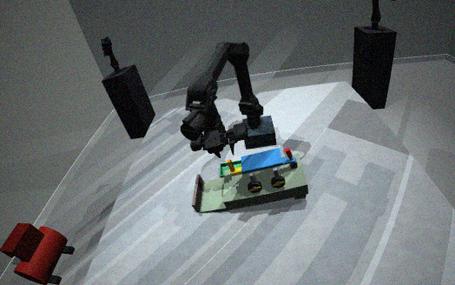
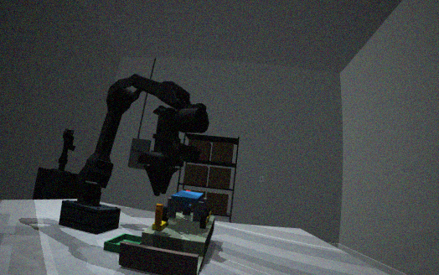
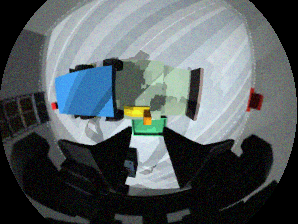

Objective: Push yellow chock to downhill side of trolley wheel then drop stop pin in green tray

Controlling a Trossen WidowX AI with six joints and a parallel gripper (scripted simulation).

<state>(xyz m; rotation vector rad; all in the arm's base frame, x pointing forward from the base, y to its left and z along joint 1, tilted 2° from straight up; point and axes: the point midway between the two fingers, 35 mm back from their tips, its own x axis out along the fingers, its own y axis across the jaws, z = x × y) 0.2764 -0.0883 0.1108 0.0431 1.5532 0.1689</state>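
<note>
Now: the stop pin 10 mm ahead of my gripper tip, 220 mm to the left of it and 20 mm below it. From my gripper tip the other things lie so: chock (30 mm to the left, 70 mm below); trolley (40 mm ahead, 120 mm to the left, 40 mm below); pale green ramp (40 mm ahead, 120 mm to the left, 100 mm below).
</note>
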